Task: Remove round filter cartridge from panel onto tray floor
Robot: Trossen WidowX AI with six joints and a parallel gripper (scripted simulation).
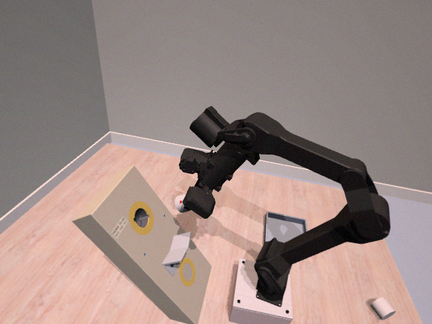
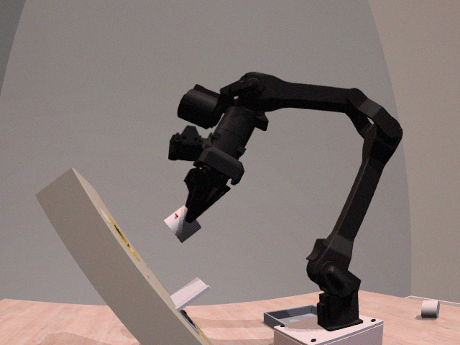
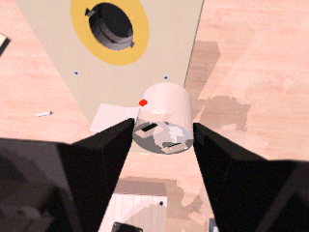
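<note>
Now: the grey tray 27 cm behind my gripper tip, 28 cm to the right of it and 27 cm below it. Also, from my gripper tip: beige service panel (5 cm ahead, 7 cm to the left, 11 cm below); then round filter cartridge (right at my gripper tip).
</note>
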